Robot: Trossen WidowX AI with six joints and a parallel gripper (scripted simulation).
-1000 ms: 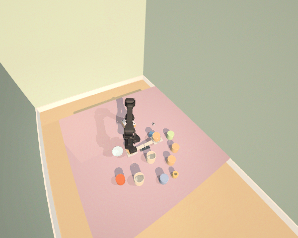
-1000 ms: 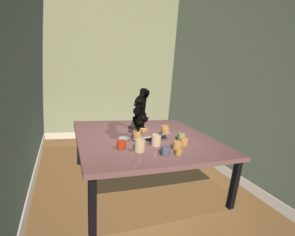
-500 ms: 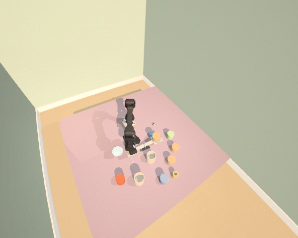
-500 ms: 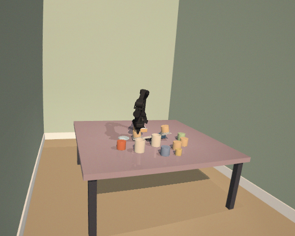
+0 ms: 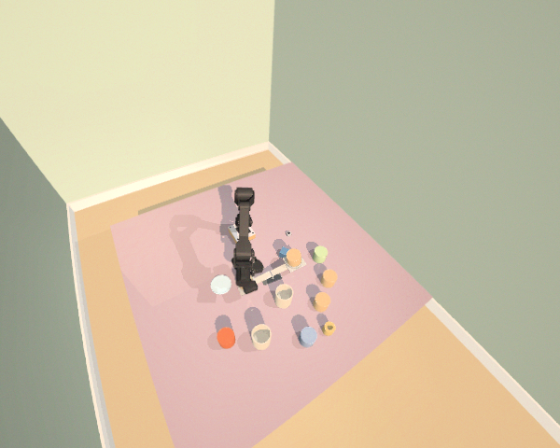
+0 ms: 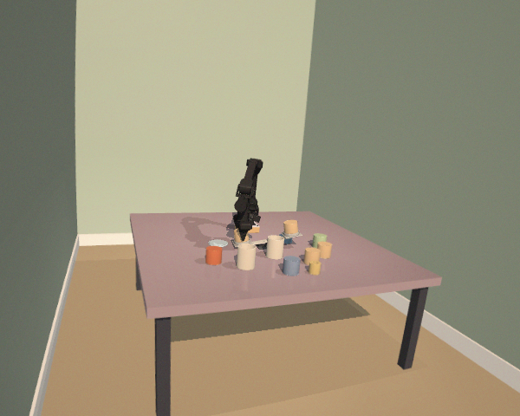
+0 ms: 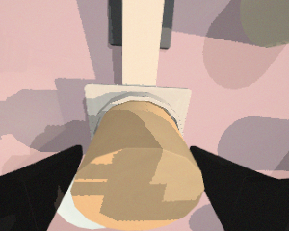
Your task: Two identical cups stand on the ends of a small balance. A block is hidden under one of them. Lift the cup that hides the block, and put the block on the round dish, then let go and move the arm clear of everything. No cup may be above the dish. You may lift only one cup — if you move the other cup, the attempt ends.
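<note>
Now: the round dish 80 mm behind my gripper tip, 90 mm to the right of it and 50 mm below it. Also, from my gripper tip: blue block 30 mm behind, 270 mm to the left, 30 mm below; then pale green block 10 mm below; then green cup 80 mm ahead, 400 mm to the left, 10 mm below.
</note>
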